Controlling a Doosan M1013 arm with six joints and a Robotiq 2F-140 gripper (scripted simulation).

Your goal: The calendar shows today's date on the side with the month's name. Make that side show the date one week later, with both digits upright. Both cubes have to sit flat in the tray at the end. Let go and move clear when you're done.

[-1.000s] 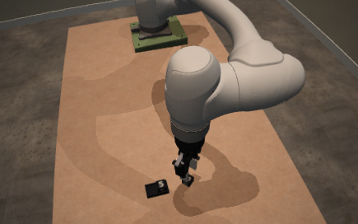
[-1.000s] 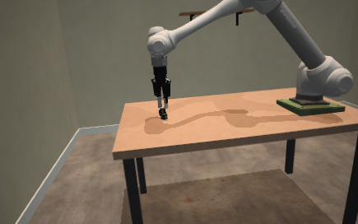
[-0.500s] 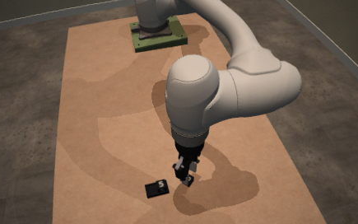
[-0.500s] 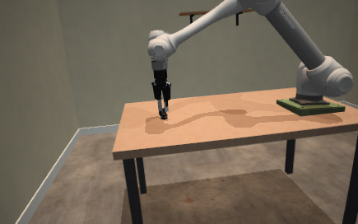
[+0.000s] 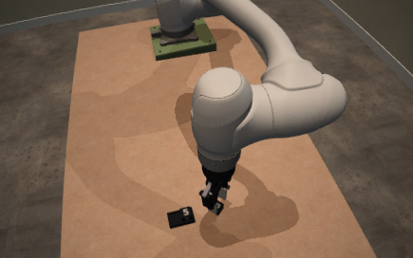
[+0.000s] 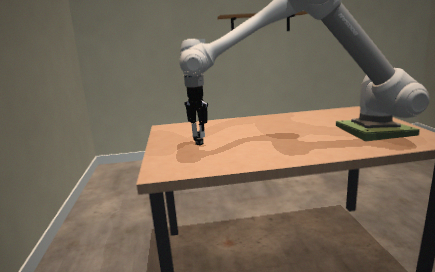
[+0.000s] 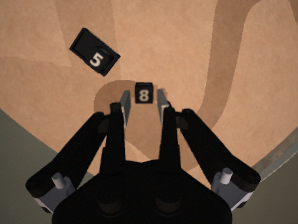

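My hand is 60 mm above the black cube.
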